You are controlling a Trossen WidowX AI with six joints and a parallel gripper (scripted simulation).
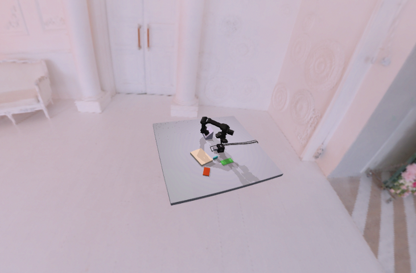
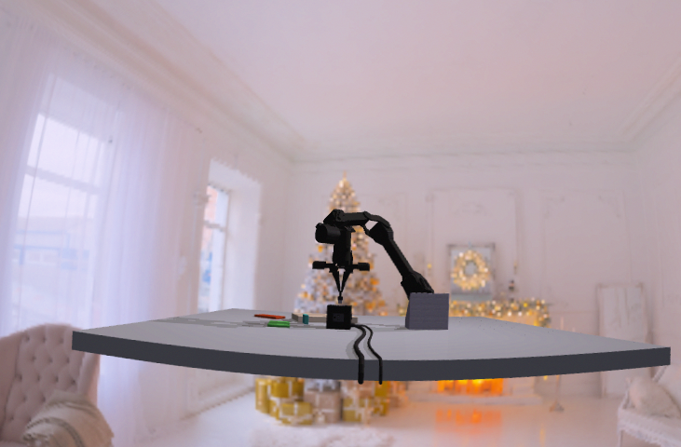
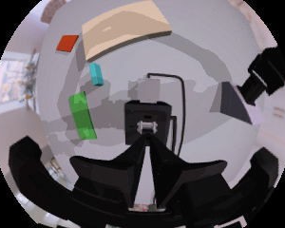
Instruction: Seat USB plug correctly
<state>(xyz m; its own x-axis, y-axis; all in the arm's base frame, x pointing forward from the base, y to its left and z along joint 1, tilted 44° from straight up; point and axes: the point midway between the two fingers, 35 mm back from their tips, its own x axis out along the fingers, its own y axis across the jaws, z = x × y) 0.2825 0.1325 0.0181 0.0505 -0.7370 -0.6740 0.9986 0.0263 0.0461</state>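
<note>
My gripper tip is 20 mm above the dark USB plug. From my gripper tip the other things lie so: teal block: 130 mm ahead, 100 mm to the right, 100 mm below; USB socket: 50 mm below; green block: 200 mm ahead, 20 mm to the left, 120 mm below.
</note>
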